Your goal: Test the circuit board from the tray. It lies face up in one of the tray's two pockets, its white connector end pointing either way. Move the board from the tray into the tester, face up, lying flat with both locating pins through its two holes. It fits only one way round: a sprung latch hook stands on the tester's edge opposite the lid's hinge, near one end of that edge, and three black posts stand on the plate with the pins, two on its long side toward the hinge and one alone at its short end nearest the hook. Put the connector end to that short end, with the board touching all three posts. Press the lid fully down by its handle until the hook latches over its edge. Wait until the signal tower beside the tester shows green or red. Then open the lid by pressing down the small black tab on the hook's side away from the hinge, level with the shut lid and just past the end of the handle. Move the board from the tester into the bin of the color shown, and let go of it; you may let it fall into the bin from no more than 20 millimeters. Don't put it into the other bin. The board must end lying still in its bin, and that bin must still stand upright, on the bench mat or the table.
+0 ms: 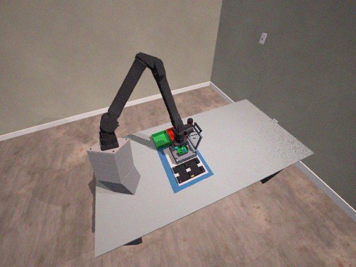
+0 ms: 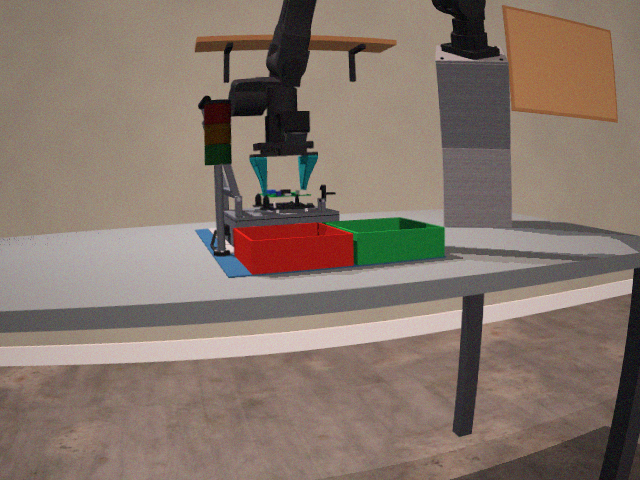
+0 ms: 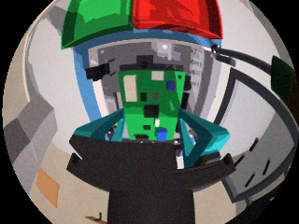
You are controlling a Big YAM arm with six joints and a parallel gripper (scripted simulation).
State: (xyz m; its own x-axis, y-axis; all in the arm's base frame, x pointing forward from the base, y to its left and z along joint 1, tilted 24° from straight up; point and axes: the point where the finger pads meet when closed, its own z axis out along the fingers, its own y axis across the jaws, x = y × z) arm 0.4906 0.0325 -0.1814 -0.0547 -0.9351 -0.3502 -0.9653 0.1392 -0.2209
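My gripper is now right at the green circuit board. Also, from my hand: tester lid (12 cm ahead, 1 cm to the right, 9 cm above); then tester plate (1 cm ahead, 1 cm to the left, 2 cm below); then latch hook (6 cm behind, 6 cm to the left, 1 cm below).
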